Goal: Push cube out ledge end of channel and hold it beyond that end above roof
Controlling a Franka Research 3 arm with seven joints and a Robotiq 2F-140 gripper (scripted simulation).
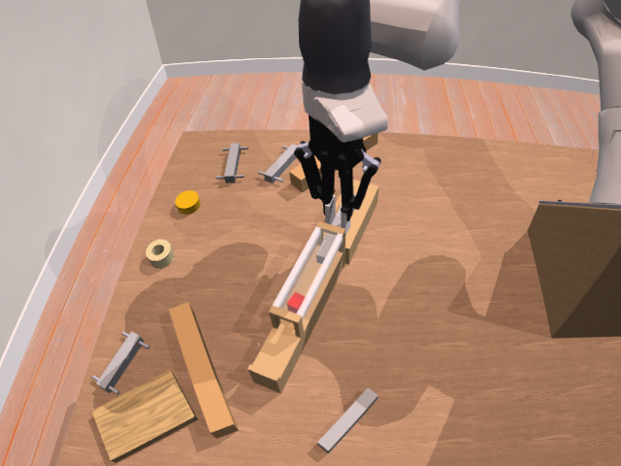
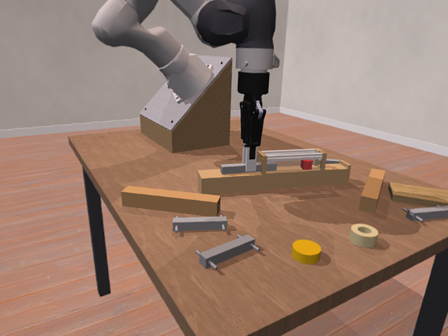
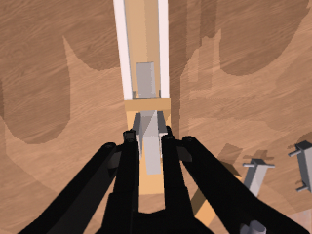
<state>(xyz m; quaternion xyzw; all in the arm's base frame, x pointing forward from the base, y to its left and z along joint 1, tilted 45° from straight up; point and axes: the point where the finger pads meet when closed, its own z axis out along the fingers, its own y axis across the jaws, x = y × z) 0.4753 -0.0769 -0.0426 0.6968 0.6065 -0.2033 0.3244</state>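
Now: hand 120 mm to the right of the wooden channel base, 30 mm above it and 20 mm short of it. The rest, counted from my hand: red cube (160 mm to the left, 30 mm below, 30 mm ahead); then grey rod (30 mm below); then yellow disc (320 mm ahead, 80 mm below, 60 mm to the right).
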